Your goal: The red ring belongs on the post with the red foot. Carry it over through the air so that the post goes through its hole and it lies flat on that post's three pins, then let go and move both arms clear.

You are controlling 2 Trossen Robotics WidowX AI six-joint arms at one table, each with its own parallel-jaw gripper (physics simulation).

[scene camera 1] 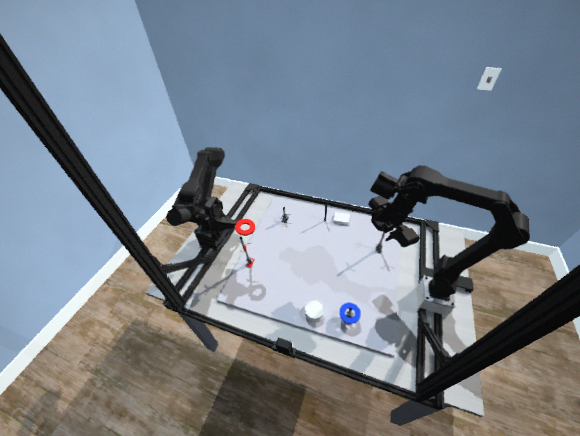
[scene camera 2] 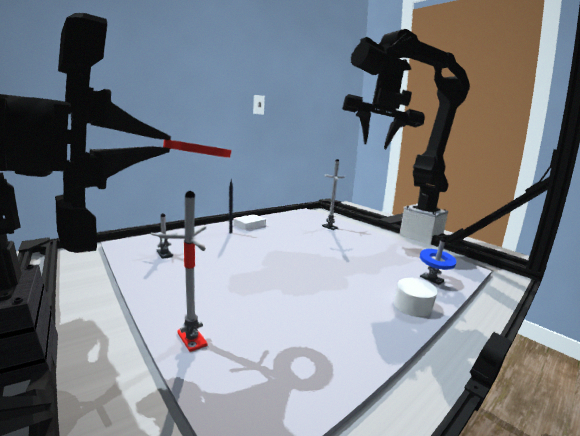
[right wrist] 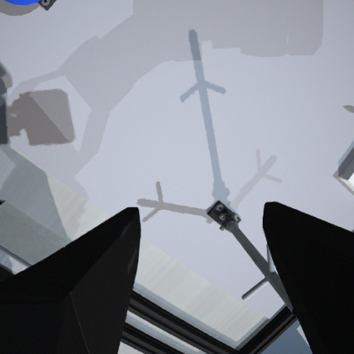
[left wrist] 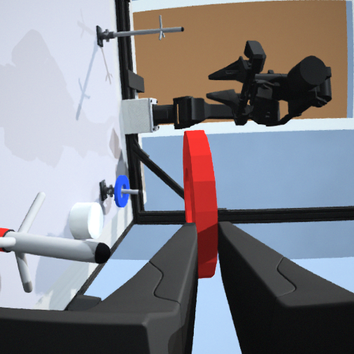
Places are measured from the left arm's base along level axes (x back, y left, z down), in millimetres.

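Pixels of known places: left gripper, fingertip midpoint: (scene camera 1: 236,224) (scene camera 2: 168,143); right gripper, fingertip midpoint: (scene camera 1: 382,235) (scene camera 2: 375,146); right arm's base at its link origin: (scene camera 1: 439,290) (scene camera 2: 426,208).
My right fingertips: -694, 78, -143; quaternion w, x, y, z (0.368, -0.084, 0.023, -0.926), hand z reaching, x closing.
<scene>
Ahead of a thing's pixels: the offset from my right fingertips to its top centre, as dx, dy, dz. "spot": to the spot under its first point.
My left gripper (scene camera 1: 237,223) (scene camera 2: 167,143) (left wrist: 206,233) is shut on the rim of the red ring {+462, -128, -5} (scene camera 1: 252,227) (scene camera 2: 200,148) (left wrist: 204,185). The ring is in the air, almost level with a slight tilt. It is higher than the top of the red-footed post {spot: +475, -144, +130} (scene camera 1: 245,250) (scene camera 2: 190,287) (left wrist: 65,247) and apart from it. The post stands upright on its red foot {spot: +475, -135, +232} (scene camera 1: 250,263) (scene camera 2: 196,342), with pins above a red band. My right gripper (scene camera 2: 376,145) (left wrist: 206,86) (right wrist: 201,216) is open and empty, high at the right of both scene views.
A blue ring {+36, -215, +186} (scene camera 1: 342,318) (scene camera 2: 430,263) (left wrist: 120,191) sits on a post beside a white cylinder {+156, -241, +204} (scene camera 1: 314,310) (scene camera 2: 415,298) (left wrist: 86,220). A pinned post {spot: -11, +128, +144} (scene camera 2: 334,195) stands below my right gripper. A short post (scene camera 2: 163,235), black rod {+255, +219, +99} (scene camera 2: 231,207) and white block {+182, +250, +219} (scene camera 2: 250,222) stand at the back.
</scene>
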